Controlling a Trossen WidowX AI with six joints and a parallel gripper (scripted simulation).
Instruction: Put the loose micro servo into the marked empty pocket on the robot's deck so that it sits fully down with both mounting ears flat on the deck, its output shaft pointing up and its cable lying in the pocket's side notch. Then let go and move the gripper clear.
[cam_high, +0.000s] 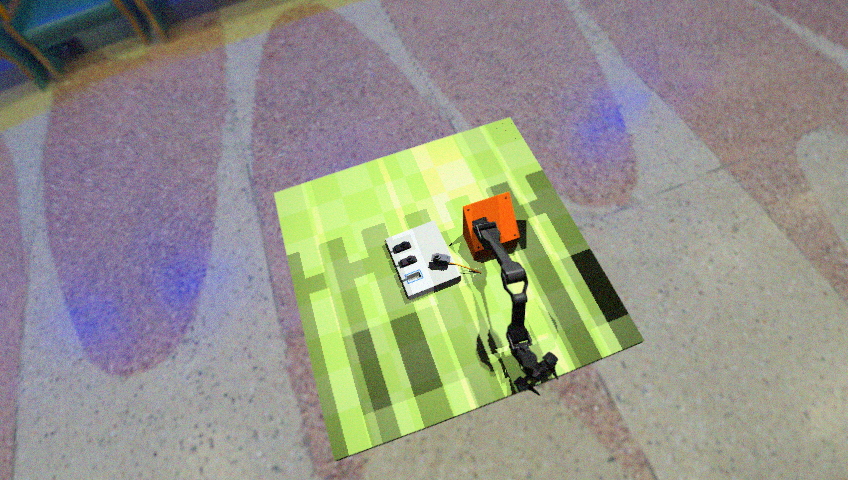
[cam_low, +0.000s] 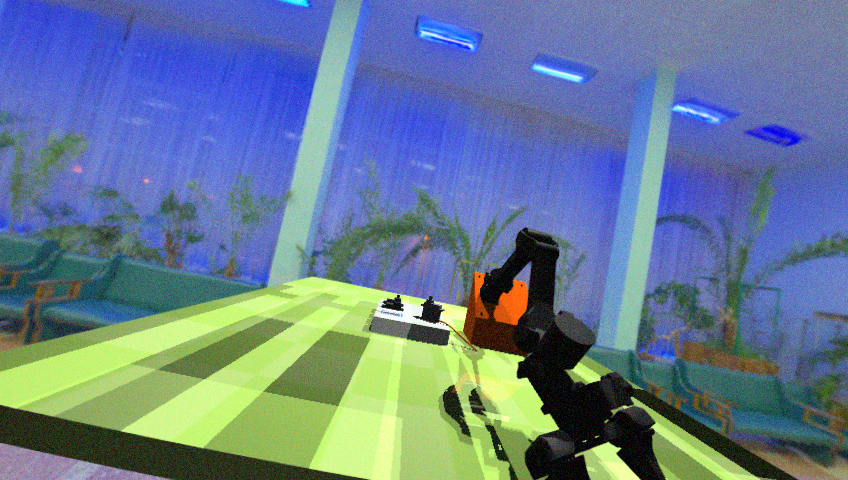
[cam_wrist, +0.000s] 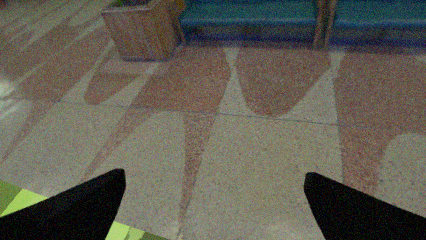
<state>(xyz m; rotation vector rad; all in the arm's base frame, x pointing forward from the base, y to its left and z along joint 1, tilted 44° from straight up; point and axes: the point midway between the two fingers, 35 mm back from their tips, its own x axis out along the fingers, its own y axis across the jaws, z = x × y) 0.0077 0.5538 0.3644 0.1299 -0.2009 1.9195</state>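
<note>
The white robot deck lies 690 mm to the right of my gripper tip and 230 mm ahead of it.
</note>
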